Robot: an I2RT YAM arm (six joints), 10 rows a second.
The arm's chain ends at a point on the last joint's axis. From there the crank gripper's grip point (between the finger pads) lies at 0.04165 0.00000 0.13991 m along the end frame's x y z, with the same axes.
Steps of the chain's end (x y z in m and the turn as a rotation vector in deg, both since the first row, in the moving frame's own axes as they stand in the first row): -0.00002, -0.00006, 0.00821, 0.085, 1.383, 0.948; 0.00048, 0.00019, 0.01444, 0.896, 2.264, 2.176; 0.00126, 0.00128, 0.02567, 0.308, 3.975, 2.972; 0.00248, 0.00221, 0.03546, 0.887, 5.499, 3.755; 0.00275, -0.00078, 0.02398, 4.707, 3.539, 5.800; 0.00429, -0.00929, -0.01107, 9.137, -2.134, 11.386; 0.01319, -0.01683, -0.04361, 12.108, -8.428, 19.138; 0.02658, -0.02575, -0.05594, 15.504, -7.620, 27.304; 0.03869, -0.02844, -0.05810, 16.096, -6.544, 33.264; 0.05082, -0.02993, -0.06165, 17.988, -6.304, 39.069; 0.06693, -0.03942, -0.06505, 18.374, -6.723, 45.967; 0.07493, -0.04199, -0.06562, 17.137, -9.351, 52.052
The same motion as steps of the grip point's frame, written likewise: 0.00334, 0.00045, 0.00716, 0.085, 1.383, 0.948; 0.00598, -0.00030, 0.01268, 0.896, 2.264, 2.176; 0.01082, 0.00295, 0.02245, 0.308, 3.975, 2.972; 0.01567, 0.00324, 0.03083, 0.887, 5.499, 3.755; 0.01165, -0.00749, 0.02085, 4.707, 3.539, 5.800; 0.00049, -0.02381, -0.01075, 9.137, -2.134, 11.386; -0.00465, -0.03605, -0.04078, 12.108, -8.428, 19.138; 0.01276, -0.04787, -0.05427, 15.504, -7.620, 27.304; 0.02780, -0.04763, -0.05661, 16.096, -6.544, 33.264; 0.04166, -0.04969, -0.06062, 17.988, -6.304, 39.069; 0.05656, -0.05639, -0.06339, 18.374, -6.723, 45.967; 0.05668, -0.05592, -0.06212, 17.137, -9.351, 52.052
